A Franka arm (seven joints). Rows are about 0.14 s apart.
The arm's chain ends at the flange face. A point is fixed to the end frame.
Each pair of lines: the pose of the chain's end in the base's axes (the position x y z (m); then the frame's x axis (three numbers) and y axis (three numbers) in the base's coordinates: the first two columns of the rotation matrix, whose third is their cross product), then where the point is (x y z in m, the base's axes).
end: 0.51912 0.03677 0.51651 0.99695 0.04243 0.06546 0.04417 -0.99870 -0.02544
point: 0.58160 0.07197 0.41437
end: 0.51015 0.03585 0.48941 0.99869 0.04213 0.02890 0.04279 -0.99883 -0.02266
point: 0.56888 0.07057 0.38491
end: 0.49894 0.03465 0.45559 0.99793 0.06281 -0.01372 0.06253 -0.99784 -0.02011
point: 0.55246 0.07003 0.34854
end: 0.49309 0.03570 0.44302 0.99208 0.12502 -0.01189 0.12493 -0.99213 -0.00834
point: 0.54464 0.07313 0.33570
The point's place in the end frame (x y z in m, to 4 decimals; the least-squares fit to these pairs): 0.0571 -0.0298 0.1069
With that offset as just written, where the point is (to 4 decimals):
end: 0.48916 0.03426 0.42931 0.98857 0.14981 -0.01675 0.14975 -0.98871 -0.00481
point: 0.5393 0.0725 0.3216
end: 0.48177 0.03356 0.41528 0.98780 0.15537 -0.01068 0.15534 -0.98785 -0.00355
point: 0.5324 0.0721 0.3079
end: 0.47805 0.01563 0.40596 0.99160 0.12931 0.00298 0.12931 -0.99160 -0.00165
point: 0.5311 0.0528 0.2993
